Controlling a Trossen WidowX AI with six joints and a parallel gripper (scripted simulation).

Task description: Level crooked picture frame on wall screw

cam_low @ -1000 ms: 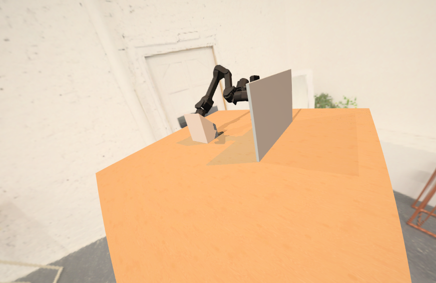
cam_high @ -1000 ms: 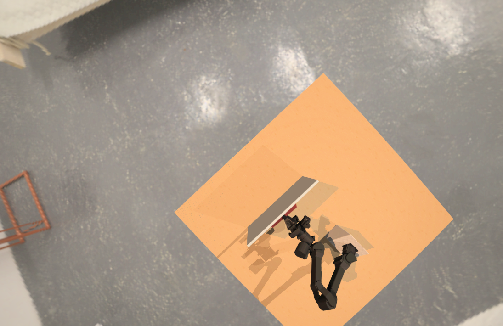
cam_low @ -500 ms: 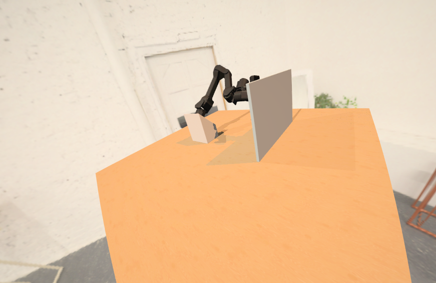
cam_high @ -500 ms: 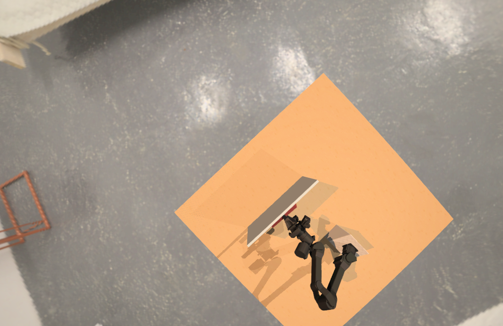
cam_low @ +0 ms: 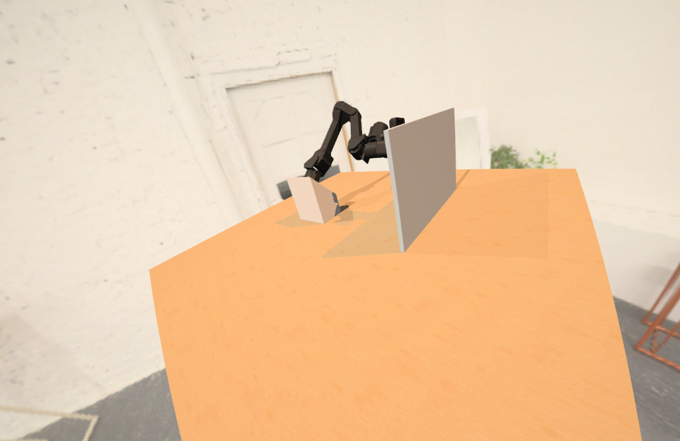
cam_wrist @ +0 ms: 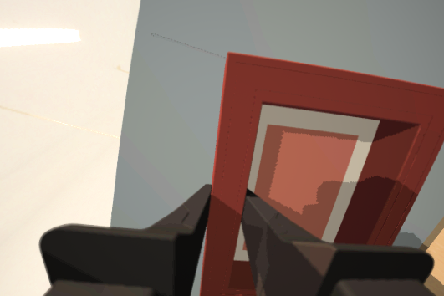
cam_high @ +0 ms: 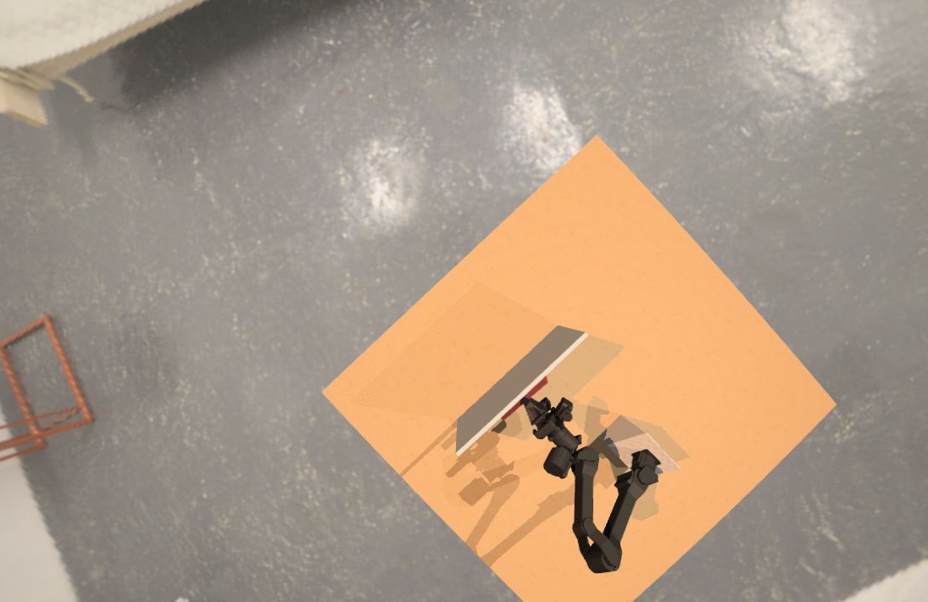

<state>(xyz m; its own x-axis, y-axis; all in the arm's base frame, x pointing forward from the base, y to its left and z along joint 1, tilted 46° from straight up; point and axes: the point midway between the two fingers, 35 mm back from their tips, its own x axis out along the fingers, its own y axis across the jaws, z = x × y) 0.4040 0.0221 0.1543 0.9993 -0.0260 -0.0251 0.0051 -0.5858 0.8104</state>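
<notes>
The dark red picture frame lies 50 mm below my gripper tip and 10 mm to the right of it. The rest, counted from my gripper tip: grey wall panel 70 mm below, 20 mm ahead, 10 mm to the right.
</notes>
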